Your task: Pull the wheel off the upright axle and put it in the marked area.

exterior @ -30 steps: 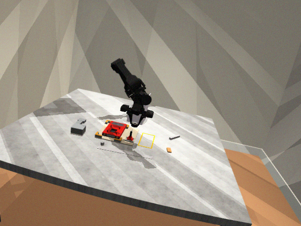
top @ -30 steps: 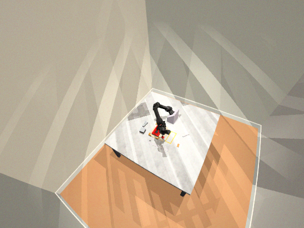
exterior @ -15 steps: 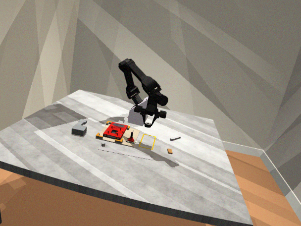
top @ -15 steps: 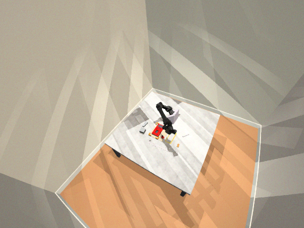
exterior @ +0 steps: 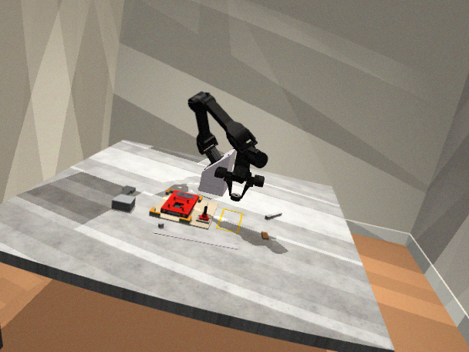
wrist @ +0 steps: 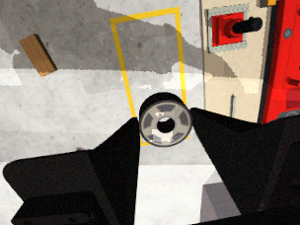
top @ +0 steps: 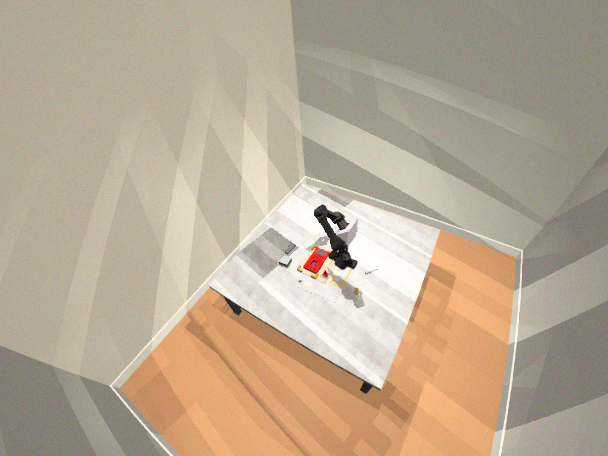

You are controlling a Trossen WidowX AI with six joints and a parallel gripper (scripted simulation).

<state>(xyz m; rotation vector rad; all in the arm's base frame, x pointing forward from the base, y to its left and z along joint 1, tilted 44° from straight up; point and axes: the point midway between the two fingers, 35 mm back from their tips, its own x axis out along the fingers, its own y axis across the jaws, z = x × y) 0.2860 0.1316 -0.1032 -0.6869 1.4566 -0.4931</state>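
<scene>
My gripper tip is now right at the wheel. The rest, counted from my gripper tip: axle: 9 cm to the right, 7 cm below, 7 cm ahead; long thin strip: 22 cm ahead, 10 cm below, 7 cm to the right; brown block: 15 cm to the left, 10 cm below, 5 cm ahead.
</scene>
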